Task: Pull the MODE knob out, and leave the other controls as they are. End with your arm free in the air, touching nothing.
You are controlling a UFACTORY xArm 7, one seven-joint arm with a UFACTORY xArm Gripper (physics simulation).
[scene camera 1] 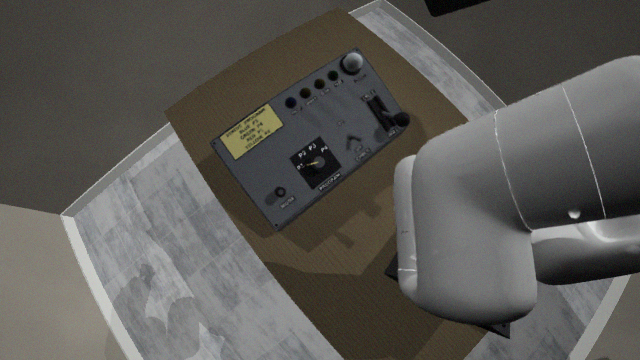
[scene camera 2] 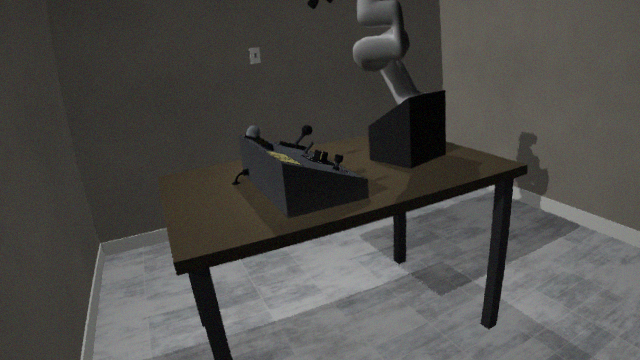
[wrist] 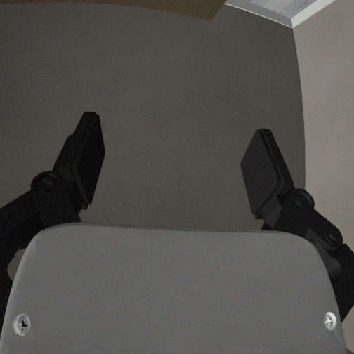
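Where they show: gripper, fingertip midpoint: (scene camera 2: 318,3); arm's base, link origin: (scene camera 2: 411,105).
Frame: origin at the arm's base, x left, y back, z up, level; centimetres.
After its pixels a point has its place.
The MODE knob (scene camera 1: 280,191) {x 12.8, y -46.3, z -7.6 cm} (scene camera 2: 338,159) {x 13.6, y -47.3, z -8.7 cm} is small and dark. It stands up from the near-left corner of the grey console (scene camera 1: 250,175) {x 14.6, y -55.2, z -9.3 cm} (scene camera 2: 325,190) {x 18.2, y -56.0, z -15.0 cm} on a short stem. The PROGRAM knob (scene camera 1: 318,162) {x 1.1, y -44.5, z -8.8 cm} has its yellow line toward P1. The small CHECK toggle (scene camera 1: 353,141) {x -10.8, y -42.2, z -12.5 cm} and the black ball lever (scene camera 1: 401,119) {x -20.6, y -35.4, z -4.7 cm} (scene camera 2: 306,130) {x -20.3, y -36.5, z -5.9 cm} are to its right, the lever tilted toward the console's lower edge. My gripper (scene camera 2: 321,2) {x -5.3, y -36.5, z 39.5 cm} (wrist: 176,138) is open and empty, high in the air and well away from the console. The MODE knob does not show in the wrist view.
The console stands on a brown table (scene camera 1: 320,35) {x -42.7, y -81.0, z -20.7 cm} (scene camera 2: 215,225) {x 5.2, y -85.5, z -20.7 cm}. It also bears a white dome (scene camera 1: 353,62) {x -24.8, y -54.7, z -2.0 cm} (scene camera 2: 253,131) {x -24.2, y -56.6, z -2.9 cm}, several dark coloured lamps and a yellow label (scene camera 1: 251,131) {x 6.6, y -62.0, z -6.1 cm}. My arm (scene camera 1: 470,200) {x 10.2, y -25.7, z 37.9 cm} (scene camera 2: 380,50) {x 10.6, y -25.1, z 22.3 cm} rises from a black base (scene camera 2: 427,130) {x 9.3, y -1.7, z -8.4 cm} on the table.
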